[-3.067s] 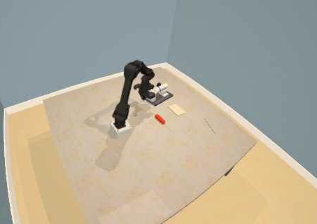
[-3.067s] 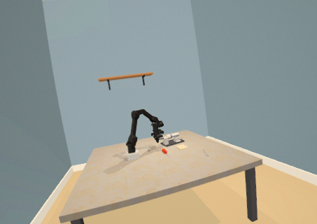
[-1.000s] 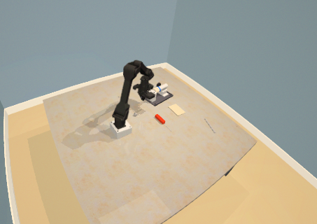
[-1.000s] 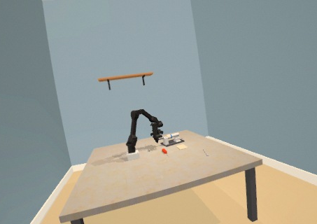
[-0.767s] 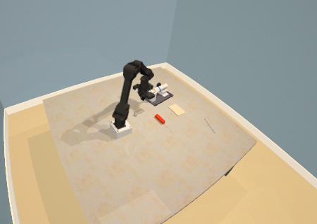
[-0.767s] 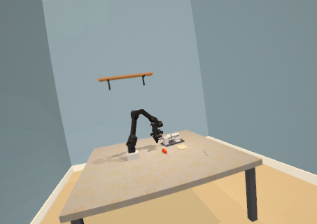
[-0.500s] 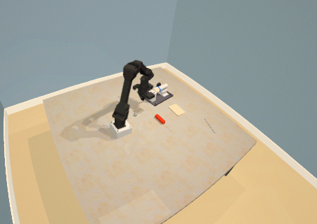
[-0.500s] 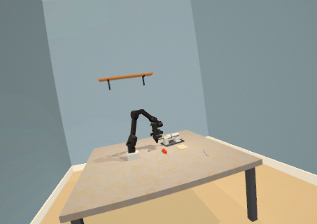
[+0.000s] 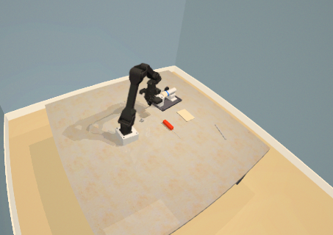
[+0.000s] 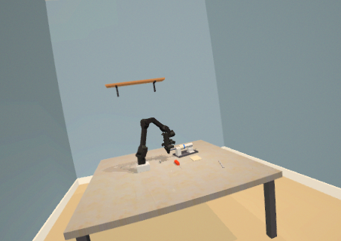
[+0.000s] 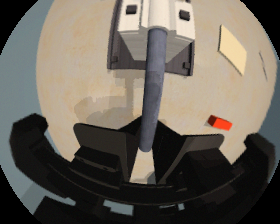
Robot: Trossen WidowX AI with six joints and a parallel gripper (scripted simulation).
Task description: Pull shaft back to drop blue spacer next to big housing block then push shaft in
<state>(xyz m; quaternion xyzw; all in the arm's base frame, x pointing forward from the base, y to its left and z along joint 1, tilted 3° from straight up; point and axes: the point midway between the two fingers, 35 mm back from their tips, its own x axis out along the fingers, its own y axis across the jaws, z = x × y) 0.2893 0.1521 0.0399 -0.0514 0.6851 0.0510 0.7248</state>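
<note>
My gripper tip is now 80 mm short of the grey-blue shaft, 30 mm below it and 10 mm to the right of it. From my gripper tip the other things lie so: cream cylinder: 130 mm ahead, 30 mm above, 20 mm to the left; tan card: 200 mm ahead, 190 mm to the right, 40 mm below; blue spacer: 170 mm ahead, 30 mm above, 20 mm to the left.
</note>
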